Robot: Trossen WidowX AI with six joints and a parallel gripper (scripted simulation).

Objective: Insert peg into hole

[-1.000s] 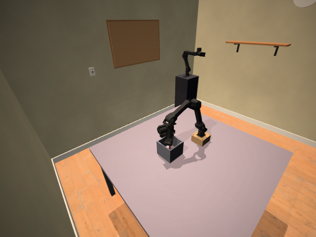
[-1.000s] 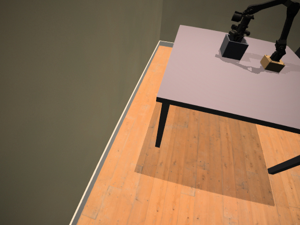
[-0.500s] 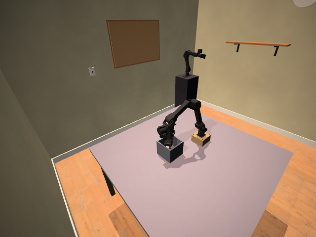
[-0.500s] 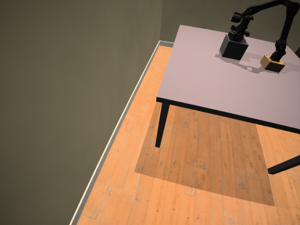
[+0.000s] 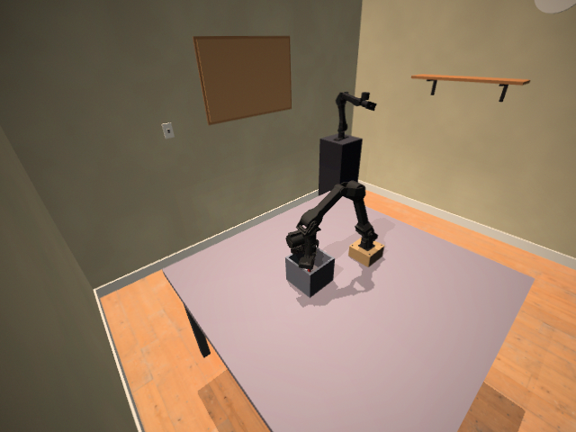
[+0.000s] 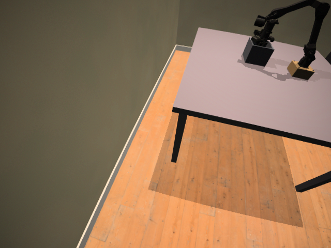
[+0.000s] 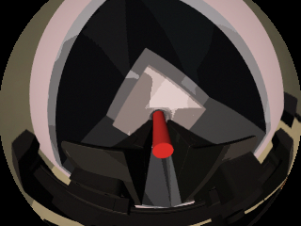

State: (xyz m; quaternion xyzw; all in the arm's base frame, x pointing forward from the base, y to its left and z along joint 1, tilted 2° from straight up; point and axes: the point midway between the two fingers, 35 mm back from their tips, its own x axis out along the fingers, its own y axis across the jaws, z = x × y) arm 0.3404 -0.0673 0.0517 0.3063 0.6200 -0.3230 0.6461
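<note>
My gripper is now 7 cm above the pale plate. From my hand the other things lie so: red peg (4 cm below).
</note>
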